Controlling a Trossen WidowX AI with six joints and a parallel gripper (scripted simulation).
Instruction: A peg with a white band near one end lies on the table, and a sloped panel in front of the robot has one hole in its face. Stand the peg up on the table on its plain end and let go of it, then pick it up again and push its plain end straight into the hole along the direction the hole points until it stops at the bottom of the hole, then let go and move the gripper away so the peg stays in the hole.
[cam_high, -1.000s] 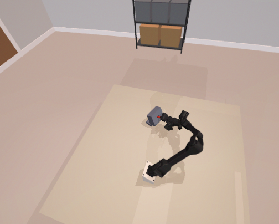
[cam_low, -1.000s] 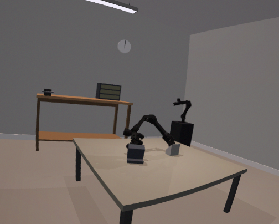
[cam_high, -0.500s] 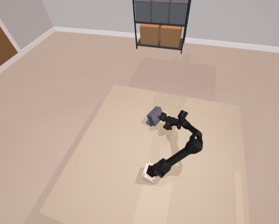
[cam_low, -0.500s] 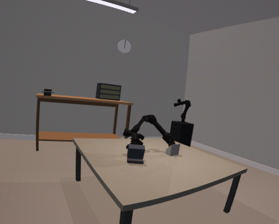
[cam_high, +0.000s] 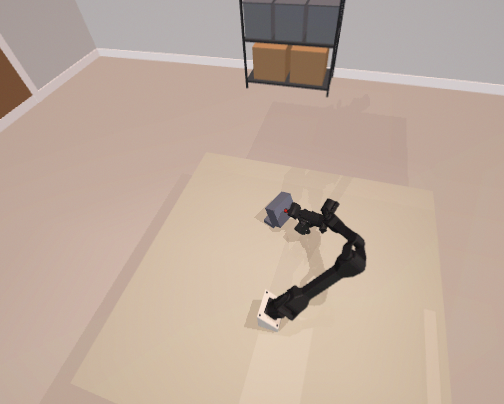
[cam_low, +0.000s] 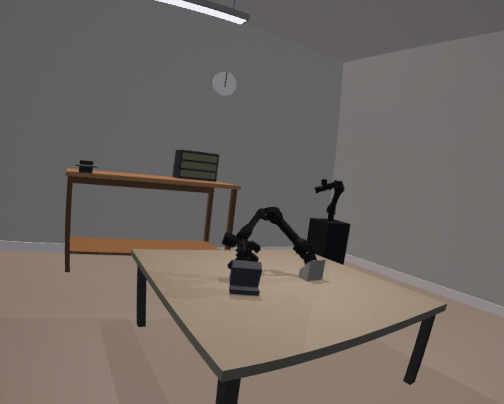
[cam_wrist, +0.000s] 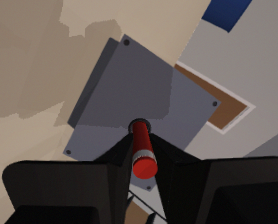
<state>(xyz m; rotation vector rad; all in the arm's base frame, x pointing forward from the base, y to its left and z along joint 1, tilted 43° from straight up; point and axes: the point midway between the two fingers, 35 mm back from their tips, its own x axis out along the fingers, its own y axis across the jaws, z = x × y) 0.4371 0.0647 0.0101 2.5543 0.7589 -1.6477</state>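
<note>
Right now the red peg is 10 mm behind my gripper tip, 10 mm to the right of it and 10 mm above it. Also, from my gripper tip: grey sloped panel: 10 mm ahead, 40 mm to the left, 20 mm below.
</note>
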